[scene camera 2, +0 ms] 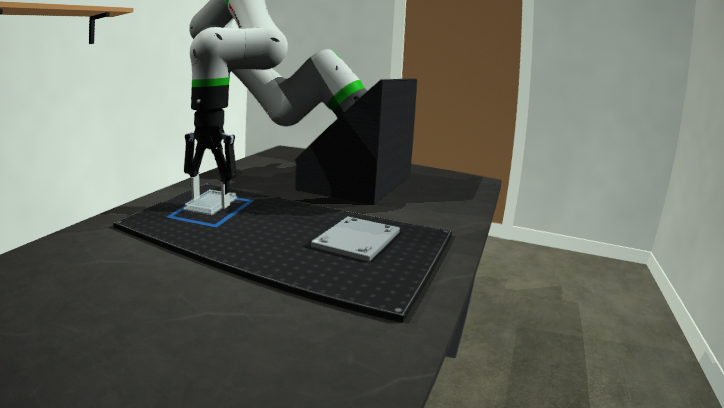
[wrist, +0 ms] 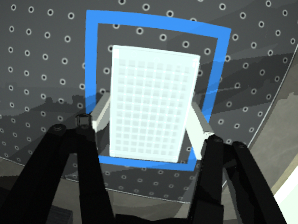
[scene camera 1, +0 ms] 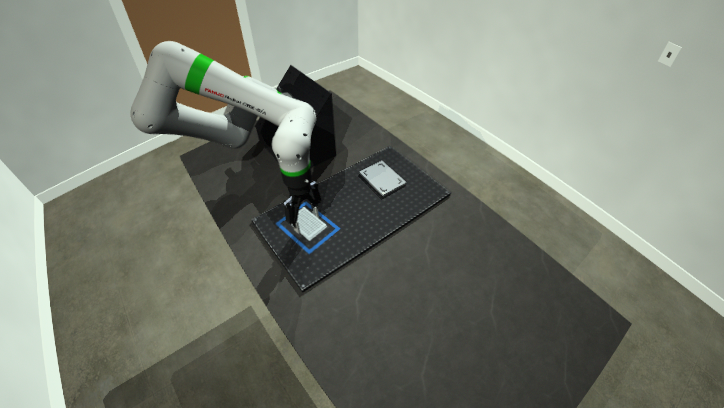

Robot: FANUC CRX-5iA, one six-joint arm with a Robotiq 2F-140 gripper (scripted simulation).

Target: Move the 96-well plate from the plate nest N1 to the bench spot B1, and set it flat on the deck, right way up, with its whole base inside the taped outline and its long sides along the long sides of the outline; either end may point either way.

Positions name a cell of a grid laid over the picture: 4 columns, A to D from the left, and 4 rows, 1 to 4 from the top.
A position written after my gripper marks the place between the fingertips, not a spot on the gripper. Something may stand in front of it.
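A grey plate nest (scene camera 1: C2) is there for me to see. The white 96-well plate (scene camera 2: B2) (wrist: B2) is in sight too, from the scene and from the wrist. As for my gripper (scene camera 2: B3) (scene camera 1: B3) (wrist: C2), I can see it in these views.
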